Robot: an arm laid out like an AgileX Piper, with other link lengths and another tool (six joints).
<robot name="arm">
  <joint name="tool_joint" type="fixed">
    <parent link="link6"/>
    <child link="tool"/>
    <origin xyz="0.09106 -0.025 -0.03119" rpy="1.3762 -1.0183 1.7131"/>
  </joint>
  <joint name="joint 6" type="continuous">
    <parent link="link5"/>
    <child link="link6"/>
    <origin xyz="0.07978 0 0.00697" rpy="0 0 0"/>
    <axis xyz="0.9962 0 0.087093"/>
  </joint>
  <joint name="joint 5" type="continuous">
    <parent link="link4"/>
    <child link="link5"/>
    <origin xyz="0 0 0" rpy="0 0 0"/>
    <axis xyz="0 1 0"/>
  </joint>
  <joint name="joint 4" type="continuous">
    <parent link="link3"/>
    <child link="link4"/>
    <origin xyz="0.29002 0 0.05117" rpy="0 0 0"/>
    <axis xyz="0.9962 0 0.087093"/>
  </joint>
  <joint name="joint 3" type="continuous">
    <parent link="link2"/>
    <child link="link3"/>
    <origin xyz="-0.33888 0 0.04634" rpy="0 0 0"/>
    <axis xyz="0 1 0"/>
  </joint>
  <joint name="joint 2" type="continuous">
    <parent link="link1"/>
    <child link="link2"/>
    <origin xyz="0 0 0" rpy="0 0 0"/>
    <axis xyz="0 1 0"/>
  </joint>
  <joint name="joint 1" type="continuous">
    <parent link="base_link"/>
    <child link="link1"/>
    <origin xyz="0 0 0.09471" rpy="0 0 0"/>
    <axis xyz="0 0 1"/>
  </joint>
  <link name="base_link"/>
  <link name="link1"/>
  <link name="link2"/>
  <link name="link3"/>
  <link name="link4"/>
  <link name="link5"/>
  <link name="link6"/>
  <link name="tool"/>
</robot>
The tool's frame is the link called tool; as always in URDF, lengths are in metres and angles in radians. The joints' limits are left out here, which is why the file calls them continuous.
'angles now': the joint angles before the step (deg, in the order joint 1, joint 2, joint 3, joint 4, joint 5, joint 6). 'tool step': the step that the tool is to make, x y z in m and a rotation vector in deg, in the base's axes. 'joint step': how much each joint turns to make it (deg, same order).
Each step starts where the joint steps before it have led.
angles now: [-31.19 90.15 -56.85 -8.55 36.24 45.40]
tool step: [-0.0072 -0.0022 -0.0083 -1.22 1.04 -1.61]
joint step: [0.00 -0.01 1.83 -3.97 -1.14 4.16]
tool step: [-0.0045 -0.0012 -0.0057 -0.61 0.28 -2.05]
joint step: [-0.05 0.00 1.28 -2.91 -0.82 4.08]
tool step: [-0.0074 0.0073 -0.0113 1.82 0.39 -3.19]
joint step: [-0.02 0.00 2.25 -0.31 -0.42 3.81]
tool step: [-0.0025 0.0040 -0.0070 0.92 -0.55 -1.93]
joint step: [-0.05 0.02 1.48 -0.06 -1.18 2.40]
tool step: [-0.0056 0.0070 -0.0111 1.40 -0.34 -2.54]
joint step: [0.00 -0.01 2.44 -0.16 -1.57 3.27]
